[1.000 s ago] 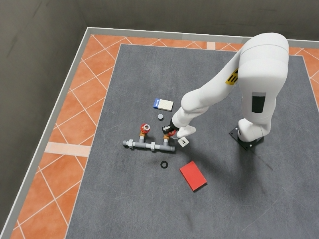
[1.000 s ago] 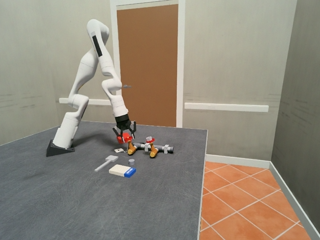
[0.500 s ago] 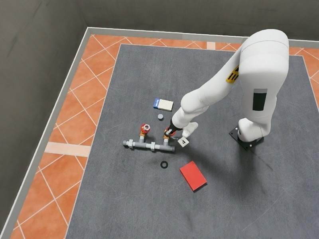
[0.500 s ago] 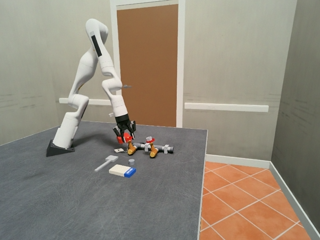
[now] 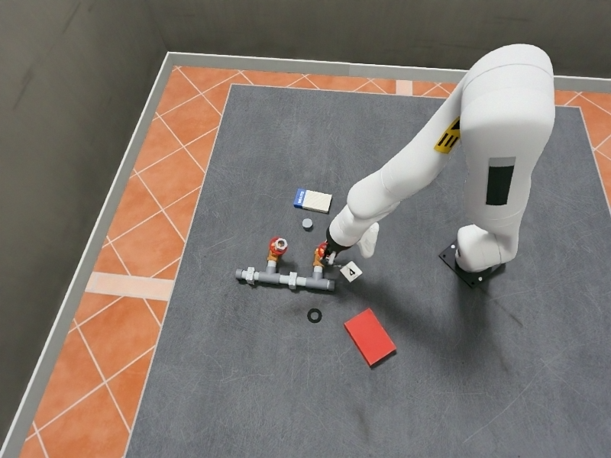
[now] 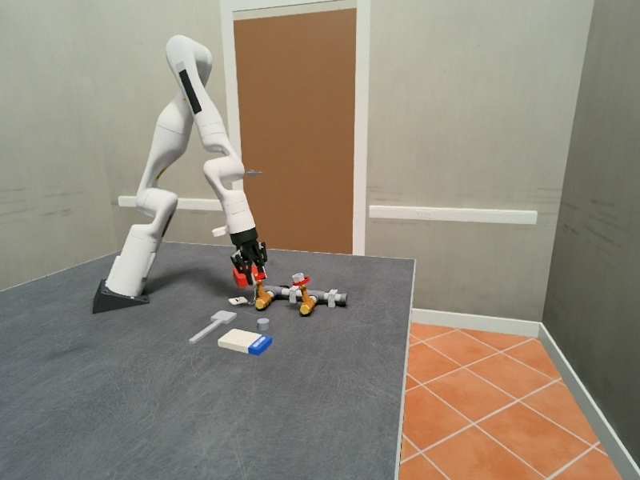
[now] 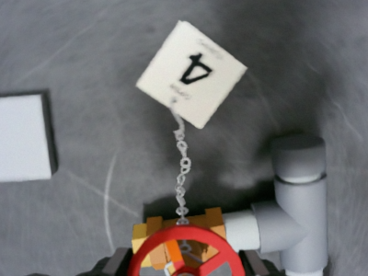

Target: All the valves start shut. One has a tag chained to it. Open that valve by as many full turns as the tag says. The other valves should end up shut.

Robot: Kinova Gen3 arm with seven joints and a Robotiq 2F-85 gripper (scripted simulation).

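The white tag lies 70 mm behind my hand, 20 mm to the left of it and 90 mm below it. From my hand the other things lie so: grey paddle 60 mm behind, 130 mm to the right, 90 mm below; then blue box 50 mm ahead, 210 mm to the right, 80 mm below; then red block 120 mm behind, 200 mm to the left, 80 mm below.
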